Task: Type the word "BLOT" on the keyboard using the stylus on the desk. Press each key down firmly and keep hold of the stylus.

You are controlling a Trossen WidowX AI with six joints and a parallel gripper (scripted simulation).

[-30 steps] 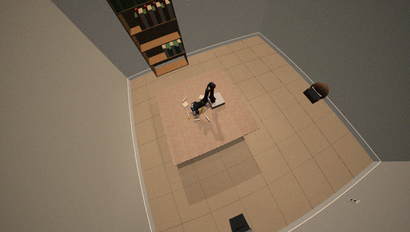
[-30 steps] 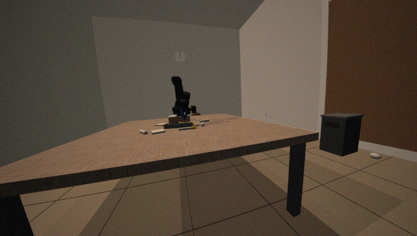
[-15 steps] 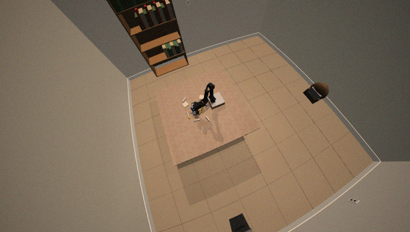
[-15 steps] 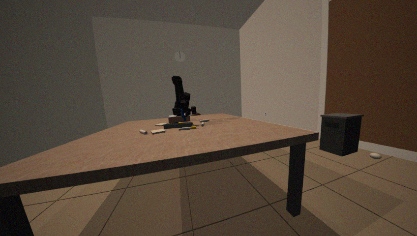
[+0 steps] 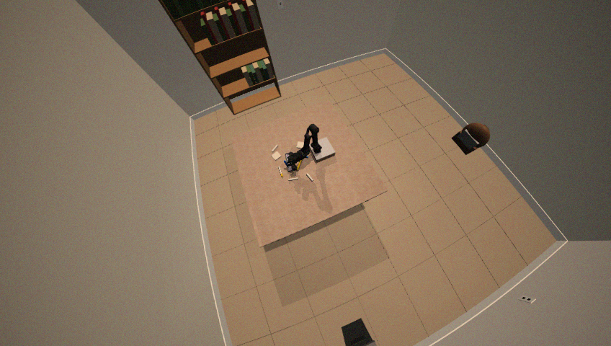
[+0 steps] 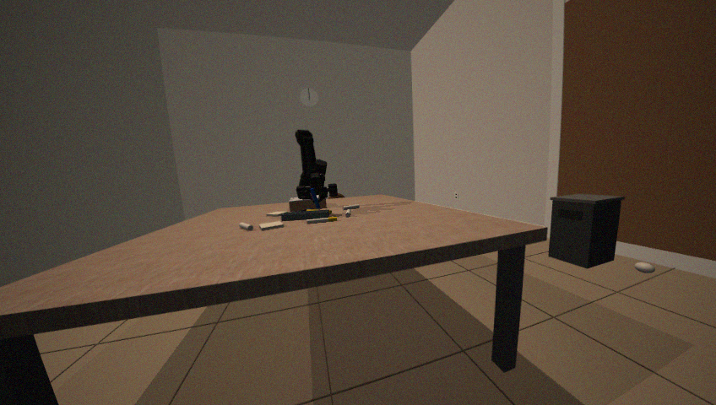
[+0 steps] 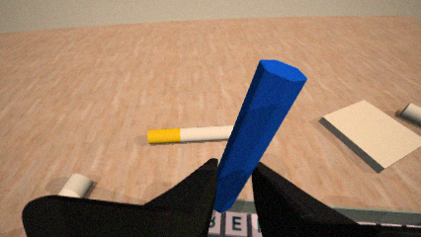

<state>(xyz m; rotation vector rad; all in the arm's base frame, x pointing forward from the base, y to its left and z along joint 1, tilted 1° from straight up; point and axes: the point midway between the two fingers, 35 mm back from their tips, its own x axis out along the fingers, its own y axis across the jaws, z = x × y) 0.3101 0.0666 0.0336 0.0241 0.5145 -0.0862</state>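
Now: gripper tip 13 cm past the yellow pen and 7 cm above it. Round my gripper tip: blue stylus (1 cm behind, 1 cm to the left, 2 cm below); cream pad (9 cm ahead, 18 cm to the right, 7 cm below).
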